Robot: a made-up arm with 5 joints.
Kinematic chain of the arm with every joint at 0, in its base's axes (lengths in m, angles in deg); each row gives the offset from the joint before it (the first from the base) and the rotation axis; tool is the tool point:
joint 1: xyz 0 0 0.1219 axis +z
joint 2: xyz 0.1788 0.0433 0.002 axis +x
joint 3: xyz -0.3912 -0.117 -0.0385 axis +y
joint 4: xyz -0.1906 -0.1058 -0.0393 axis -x
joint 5: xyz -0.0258 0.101 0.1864 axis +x
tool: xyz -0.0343 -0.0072 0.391
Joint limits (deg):
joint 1: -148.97..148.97
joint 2: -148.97..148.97
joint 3: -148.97..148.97
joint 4: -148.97..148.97
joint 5: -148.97..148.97
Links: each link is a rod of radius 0.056 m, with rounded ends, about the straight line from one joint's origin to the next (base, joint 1, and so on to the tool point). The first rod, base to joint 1, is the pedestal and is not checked.
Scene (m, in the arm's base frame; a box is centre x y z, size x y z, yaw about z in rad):
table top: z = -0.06
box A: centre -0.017 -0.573 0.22 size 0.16 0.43 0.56 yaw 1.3
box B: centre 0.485 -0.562 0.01 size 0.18 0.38 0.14 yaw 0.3
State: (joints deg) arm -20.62 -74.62 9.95 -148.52 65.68
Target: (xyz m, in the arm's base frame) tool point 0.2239 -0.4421 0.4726
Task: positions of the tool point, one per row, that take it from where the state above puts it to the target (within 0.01 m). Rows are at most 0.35 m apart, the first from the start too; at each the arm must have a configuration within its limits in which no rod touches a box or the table.
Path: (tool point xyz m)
1: -0.5205 -0.4699 0.3638
2: -0.2998 -0.5504 0.5871
3: -0.1679 -0.5185 0.7099
4: -0.0704 -0.4295 0.8182
5: -0.0255 -0.3038 0.9029
6: 0.0713 -0.3653 0.8171
7: 0.1466 -0.4096 0.7111
8: 0.1977 -0.4352 0.5934
9: 0.2239 -0.4421 0.4726

